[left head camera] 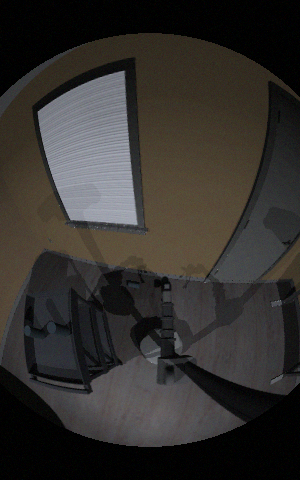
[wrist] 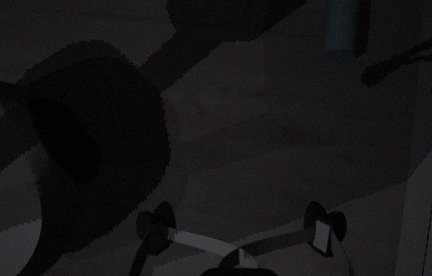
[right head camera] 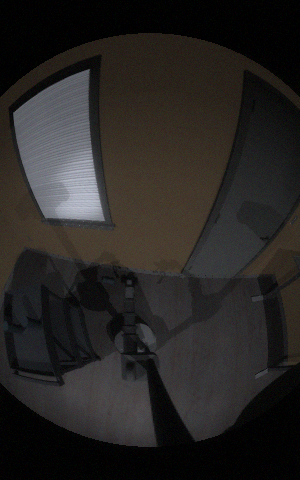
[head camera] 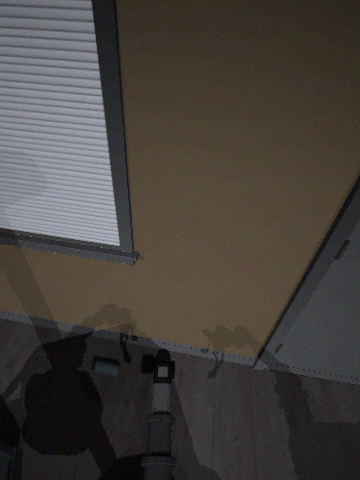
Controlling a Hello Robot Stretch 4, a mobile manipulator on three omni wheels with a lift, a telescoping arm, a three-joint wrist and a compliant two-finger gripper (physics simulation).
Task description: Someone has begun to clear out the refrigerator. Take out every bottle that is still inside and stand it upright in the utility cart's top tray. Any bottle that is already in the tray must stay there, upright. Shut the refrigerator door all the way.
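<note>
A blue-grey cylinder like a bottle (head camera: 106,367) (left head camera: 133,284) (right head camera: 107,280) (wrist: 342,27) lies on its side on the floor near the wall. My gripper (wrist: 238,219) is open, its fingertips wide apart with floor between them. The cylinder lies beyond and to the right of it in the wrist view. The utility cart (left head camera: 77,345) (right head camera: 51,340) stands at the left. Two bottles, the left one (left head camera: 34,331) and the right one (left head camera: 59,328), appear to stand upright in its top tray (left head camera: 55,355). I cannot make out the refrigerator or its door.
A wall with a window (head camera: 55,125) (left head camera: 90,155) (right head camera: 60,150) is ahead. A grey room door (head camera: 320,305) (left head camera: 265,215) (right head camera: 240,200) is to its right. A dark structure with pale pieces (left head camera: 276,303) (right head camera: 257,298) stands at the far right. My round base is beneath the arm. The scene is dim, with large shadows.
</note>
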